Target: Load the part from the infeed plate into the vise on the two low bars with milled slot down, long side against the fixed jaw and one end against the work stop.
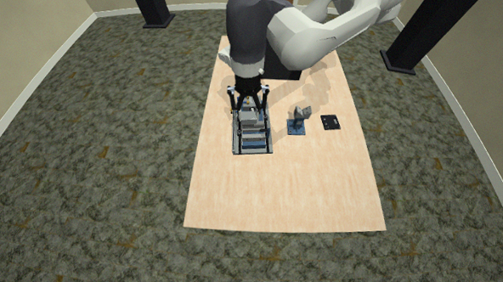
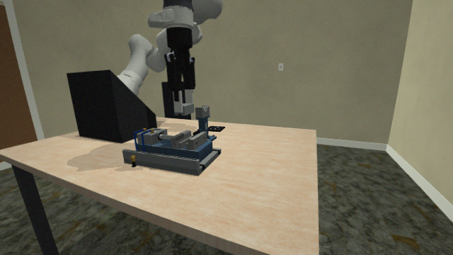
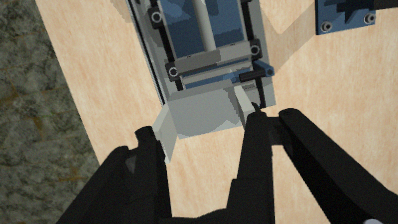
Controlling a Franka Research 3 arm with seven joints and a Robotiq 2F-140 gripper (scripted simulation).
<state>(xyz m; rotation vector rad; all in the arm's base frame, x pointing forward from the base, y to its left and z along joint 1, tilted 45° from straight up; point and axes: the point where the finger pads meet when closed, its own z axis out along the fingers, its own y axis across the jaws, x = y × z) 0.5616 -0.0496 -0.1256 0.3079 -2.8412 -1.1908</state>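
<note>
The fixed jaw lies 14 cm below my hand, 3 cm ahead of it and 2 cm to the left of it. The rest, counted from my hand: grey part: 3 cm below; then work stop: 12 cm below, 6 cm to the left, 1 cm behind; then moving jaw: 14 cm below, 4 cm behind, 1 cm to the left.
</note>
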